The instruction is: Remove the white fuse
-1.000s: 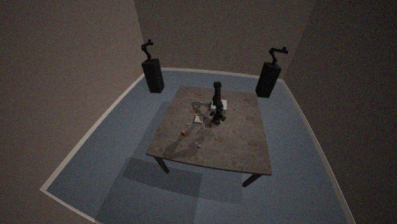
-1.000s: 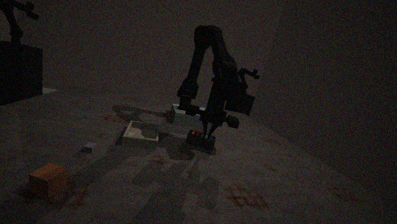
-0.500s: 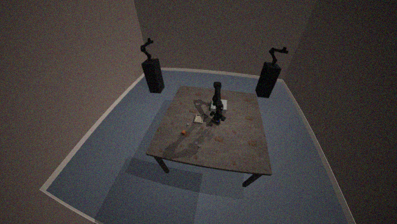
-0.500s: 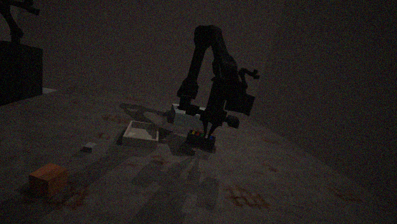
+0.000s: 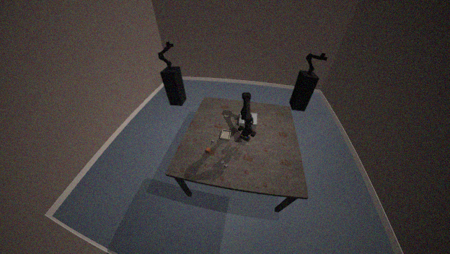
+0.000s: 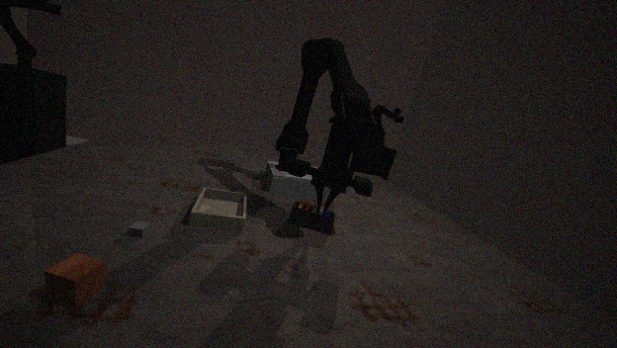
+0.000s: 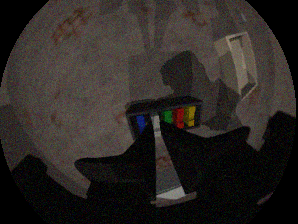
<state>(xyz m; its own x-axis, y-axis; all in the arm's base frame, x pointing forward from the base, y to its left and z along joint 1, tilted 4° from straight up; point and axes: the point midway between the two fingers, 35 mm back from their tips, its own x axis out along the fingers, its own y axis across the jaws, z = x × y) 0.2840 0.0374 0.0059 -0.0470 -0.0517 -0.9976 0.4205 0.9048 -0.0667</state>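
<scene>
My gripper tip is now 22 cm to the left of the white tray, 4 cm above it and 2 cm past it. Also, from my gripper tip: white fuse 1 cm below; orange cube 37 cm to the right, 22 cm ahead, 2 cm below.
</scene>
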